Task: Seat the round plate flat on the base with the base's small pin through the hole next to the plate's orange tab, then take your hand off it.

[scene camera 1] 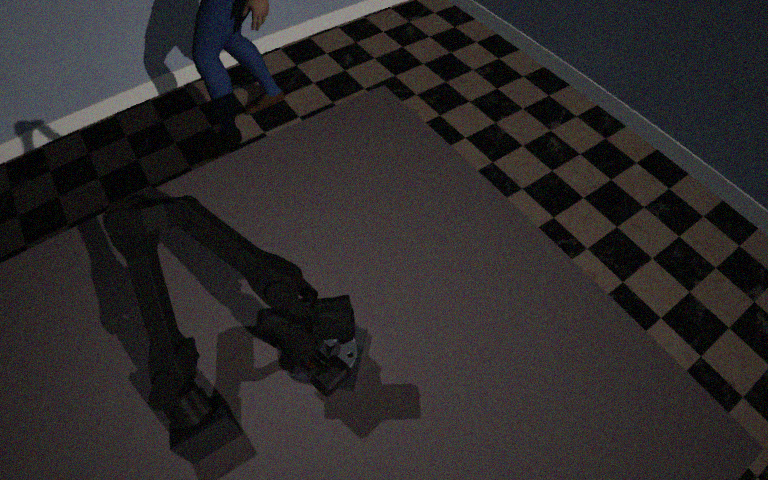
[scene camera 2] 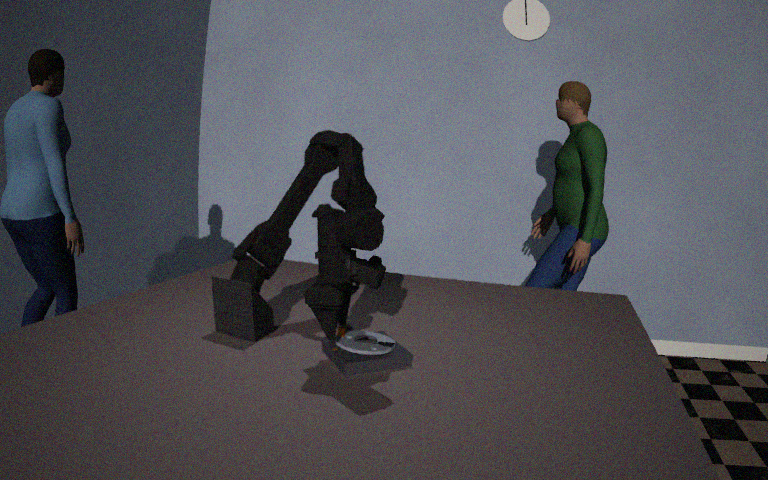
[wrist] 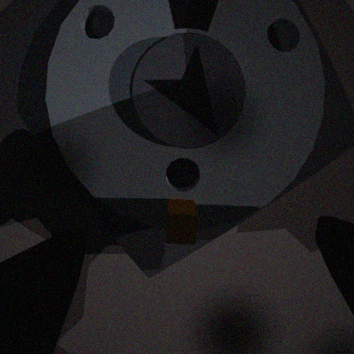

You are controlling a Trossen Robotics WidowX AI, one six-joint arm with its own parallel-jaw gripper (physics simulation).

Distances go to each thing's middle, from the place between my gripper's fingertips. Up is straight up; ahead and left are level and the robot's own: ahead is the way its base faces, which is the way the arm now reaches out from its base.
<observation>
I see the round hub [wrist: 188, 90] 50 mm ahead of my hand, 20 mm to the left of it and 20 mm below it. Round my hand: round grey plate [scene camera 2: 345, 340]: 50 mm ahead, 20 mm to the left, 10 mm below; dark square base [wrist: 146, 245]: 50 mm ahead, 40 mm below, 20 mm to the left.
</observation>
